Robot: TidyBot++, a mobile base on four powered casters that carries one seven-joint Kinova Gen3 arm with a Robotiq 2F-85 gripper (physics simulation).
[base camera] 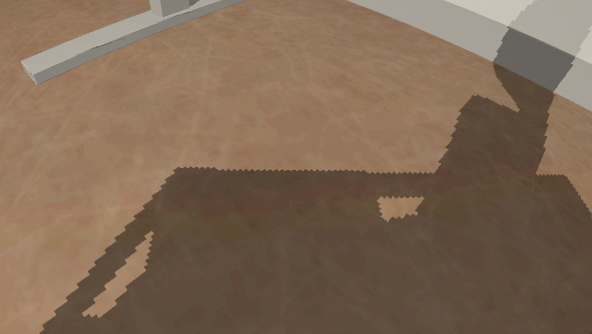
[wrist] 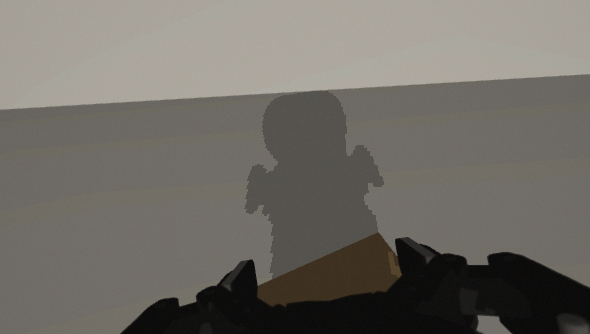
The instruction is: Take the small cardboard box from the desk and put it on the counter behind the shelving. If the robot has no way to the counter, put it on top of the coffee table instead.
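Places are measured from the arm's base along level axes (x ahead, y left, z up), in centimetres.
Where they show: gripper, fingertip midpoint: (wrist: 325, 265).
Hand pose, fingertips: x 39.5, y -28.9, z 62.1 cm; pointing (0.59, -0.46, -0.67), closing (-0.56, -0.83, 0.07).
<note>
After its pixels a point has its place.
In the wrist view my gripper (wrist: 325, 265) {x 39.5, y -28.9, z 62.1 cm} is open, its two dark fingertips spread wide. The small brown cardboard box (wrist: 333, 275) {x 39.0, y -29.0, z 61.6 cm} lies between and just beyond the fingertips on the grey desk top (wrist: 159, 198) {x 62.0, y -21.6, z 55.3 cm}. The fingers do not touch the box as far as I can tell. The gripper's shadow falls on the desk behind the box. The box's lower part is hidden by the gripper body. In the base camera view neither the box nor the gripper shows, only the robot's dark shadow on the brown floor (base camera: 257, 101) {x 58.9, y 1.7, z -39.6 cm}.
A pale wall (wrist: 286, 43) {x 79.2, y -54.9, z 63.4 cm} rises beyond the desk's far edge. In the base camera view a low grey beam (base camera: 115, 41) {x 77.6, y 32.9, z -37.7 cm} runs across the floor at the upper left. A grey wall base (base camera: 450, 27) {x 88.5, y -43.3, z -36.0 cm} runs along the upper right.
</note>
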